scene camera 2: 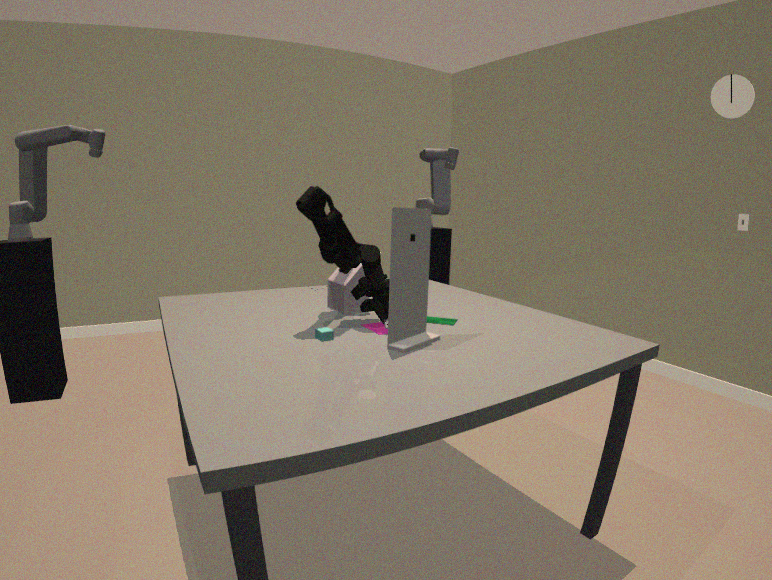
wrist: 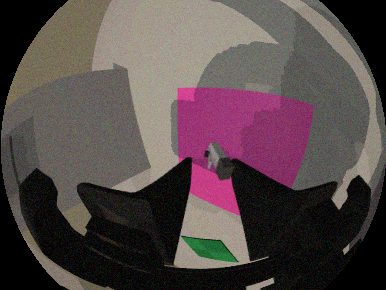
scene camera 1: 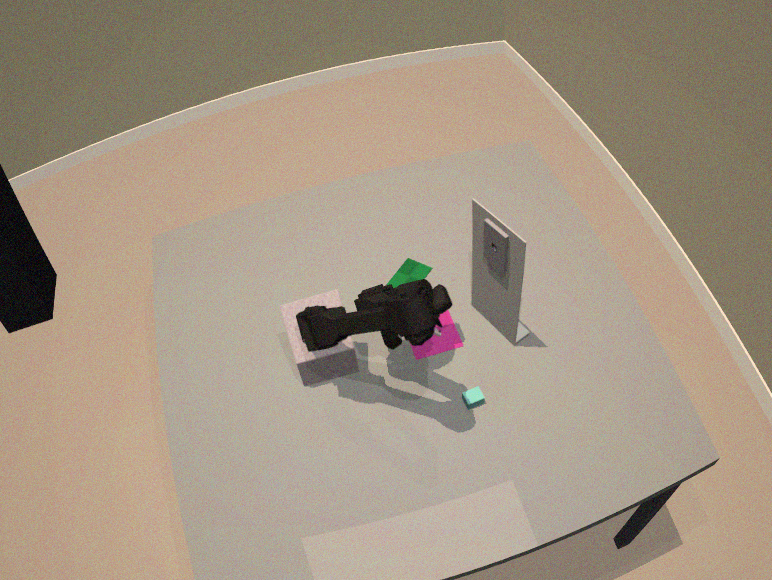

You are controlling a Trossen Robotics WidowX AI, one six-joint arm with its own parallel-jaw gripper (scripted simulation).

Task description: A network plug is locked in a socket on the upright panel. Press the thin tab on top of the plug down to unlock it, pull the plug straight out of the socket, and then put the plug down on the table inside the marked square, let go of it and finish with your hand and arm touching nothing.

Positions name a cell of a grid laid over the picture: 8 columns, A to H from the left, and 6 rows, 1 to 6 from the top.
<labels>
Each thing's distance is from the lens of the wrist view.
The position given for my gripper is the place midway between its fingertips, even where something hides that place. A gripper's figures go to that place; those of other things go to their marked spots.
my gripper (wrist: E4): 10 cm
green patch (wrist: E6): 25 cm
magenta square (wrist: F3): 10 cm
The marked spots on the green patch and the magenta square are 21 cm apart.
</labels>
